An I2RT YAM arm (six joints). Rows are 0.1 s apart.
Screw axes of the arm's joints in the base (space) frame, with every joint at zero. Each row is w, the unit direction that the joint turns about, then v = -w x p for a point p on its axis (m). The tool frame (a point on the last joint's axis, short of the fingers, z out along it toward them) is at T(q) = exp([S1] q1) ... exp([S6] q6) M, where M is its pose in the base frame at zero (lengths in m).
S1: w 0 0 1 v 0 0 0
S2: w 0 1 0 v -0.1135 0 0.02
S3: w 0 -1 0 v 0.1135 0 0.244
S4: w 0 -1 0 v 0.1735 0 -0.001
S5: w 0 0 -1 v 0 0.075 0
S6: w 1 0 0 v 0 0.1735 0
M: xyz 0.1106 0 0.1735 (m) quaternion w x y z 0.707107 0 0.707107 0
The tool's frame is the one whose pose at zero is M.
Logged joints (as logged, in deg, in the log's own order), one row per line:
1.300, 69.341, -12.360, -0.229, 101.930, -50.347
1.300, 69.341, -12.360, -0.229, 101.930, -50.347
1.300, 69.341, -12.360, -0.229, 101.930, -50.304
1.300, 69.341, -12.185, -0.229, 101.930, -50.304
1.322, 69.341, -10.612, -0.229, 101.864, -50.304
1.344, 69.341, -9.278, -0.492, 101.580, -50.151
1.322, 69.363, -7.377, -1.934, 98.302, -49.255
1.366, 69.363, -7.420, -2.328, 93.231, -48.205
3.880, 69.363, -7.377, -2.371, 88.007, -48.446
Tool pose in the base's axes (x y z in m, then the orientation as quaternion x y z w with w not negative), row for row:
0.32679, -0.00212, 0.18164, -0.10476, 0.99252, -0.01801, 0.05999
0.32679, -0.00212, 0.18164, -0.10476, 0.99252, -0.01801, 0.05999
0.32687, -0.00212, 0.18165, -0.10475, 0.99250, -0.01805, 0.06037
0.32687, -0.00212, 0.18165, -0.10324, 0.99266, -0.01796, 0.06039
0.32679, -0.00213, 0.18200, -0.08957, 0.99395, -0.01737, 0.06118
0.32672, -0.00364, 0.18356, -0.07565, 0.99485, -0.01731, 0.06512
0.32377, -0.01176, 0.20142, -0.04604, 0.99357, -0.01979, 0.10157
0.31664, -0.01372, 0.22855, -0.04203, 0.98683, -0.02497, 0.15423
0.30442, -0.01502, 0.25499, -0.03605, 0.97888, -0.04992, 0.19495
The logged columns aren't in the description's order. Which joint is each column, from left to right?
Columns, left to right: q5, q3, q6, q1, q2, q4.
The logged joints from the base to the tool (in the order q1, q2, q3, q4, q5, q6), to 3 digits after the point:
-0.229, 101.930, 69.341, -50.347, 1.300, -12.360
-0.229, 101.930, 69.341, -50.347, 1.300, -12.360
-0.229, 101.930, 69.341, -50.304, 1.300, -12.360
-0.229, 101.930, 69.341, -50.304, 1.300, -12.185
-0.229, 101.864, 69.341, -50.304, 1.322, -10.612
-0.492, 101.580, 69.341, -50.151, 1.344, -9.278
-1.934, 98.302, 69.363, -49.255, 1.322, -7.377
-2.328, 93.231, 69.363, -48.205, 1.366, -7.420
-2.371, 88.007, 69.363, -48.446, 3.880, -7.377

